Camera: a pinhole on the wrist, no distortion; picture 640 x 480 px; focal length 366.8 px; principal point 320.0 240.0 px. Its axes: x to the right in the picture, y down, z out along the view. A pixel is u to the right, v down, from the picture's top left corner.
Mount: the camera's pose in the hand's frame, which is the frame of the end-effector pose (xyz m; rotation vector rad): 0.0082 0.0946 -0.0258 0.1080 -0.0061 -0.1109
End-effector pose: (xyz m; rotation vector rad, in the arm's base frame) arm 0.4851 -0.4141 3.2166 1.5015 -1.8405 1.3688
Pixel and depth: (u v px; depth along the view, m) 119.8 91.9 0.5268
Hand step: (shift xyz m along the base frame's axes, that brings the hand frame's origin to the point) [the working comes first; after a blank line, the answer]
In the camera's frame: -0.2875 -0.2127 0.5268

0.3575 -0.2421 -0.3914
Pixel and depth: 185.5 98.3 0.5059
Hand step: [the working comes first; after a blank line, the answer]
In the camera's frame: -0.1855 -0.1954 0.5059

0.3096 -0.2794 -0.3050
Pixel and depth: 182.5 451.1 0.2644
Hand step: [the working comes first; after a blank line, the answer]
In the camera's frame: -0.0991 0.1522 0.2644

-0.1117 -0.1906 -0.2704
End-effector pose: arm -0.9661 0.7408 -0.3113 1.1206 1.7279 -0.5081
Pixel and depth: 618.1 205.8 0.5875
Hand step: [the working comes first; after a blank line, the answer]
In the camera's frame: 0.4775 -0.0548 0.5875

0.1662 -0.2377 -0.6687
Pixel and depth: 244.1 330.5 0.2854
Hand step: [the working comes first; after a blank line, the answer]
In the camera's frame: -0.0591 0.0704 0.2854

0.2581 -0.1510 -0.0533
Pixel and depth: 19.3 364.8 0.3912
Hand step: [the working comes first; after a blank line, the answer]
In the camera's frame: -0.3207 0.1331 0.3912

0.4076 -0.3106 0.1358
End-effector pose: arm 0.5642 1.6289 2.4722 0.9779 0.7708 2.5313
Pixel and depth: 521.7 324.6 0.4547
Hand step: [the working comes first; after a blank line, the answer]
In the camera's frame: 0.2500 0.1049 0.4547

0.1032 0.1863 0.4796
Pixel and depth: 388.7 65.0 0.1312
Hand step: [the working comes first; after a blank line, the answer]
In the camera's frame: 0.0246 -0.0626 0.1312

0.0489 0.0345 0.0826
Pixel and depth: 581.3 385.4 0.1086
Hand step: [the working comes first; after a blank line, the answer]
In the camera's frame: 0.0774 0.0430 0.1086

-0.0146 -0.0206 0.1685
